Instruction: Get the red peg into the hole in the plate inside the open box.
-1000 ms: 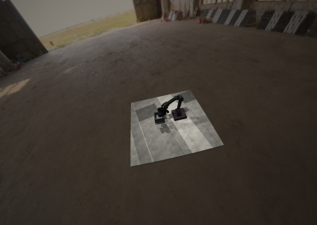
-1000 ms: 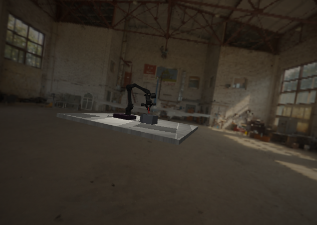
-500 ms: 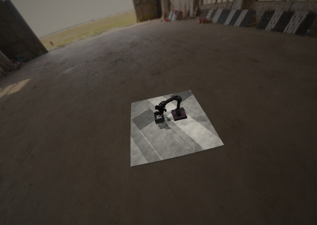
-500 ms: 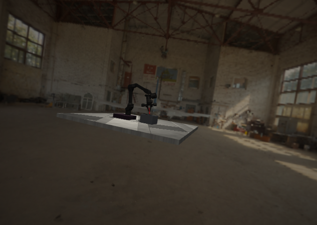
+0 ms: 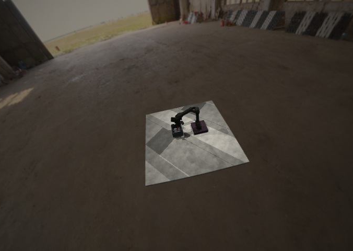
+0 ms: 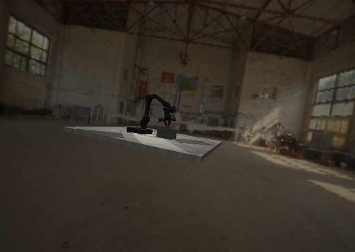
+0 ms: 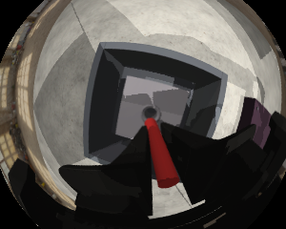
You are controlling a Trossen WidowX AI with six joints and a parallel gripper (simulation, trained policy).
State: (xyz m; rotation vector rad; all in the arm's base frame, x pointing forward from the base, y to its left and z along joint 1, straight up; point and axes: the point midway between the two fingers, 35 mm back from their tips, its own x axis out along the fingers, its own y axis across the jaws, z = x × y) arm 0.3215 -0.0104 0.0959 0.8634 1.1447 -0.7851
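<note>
My gripper tip is 10 mm to the right of the red peg, 10 mm below it and 10 mm past it. From my gripper tip the other things lie so: box: 80 mm below, 10 mm ahead; plate: 60 mm below, 10 mm ahead.
</note>
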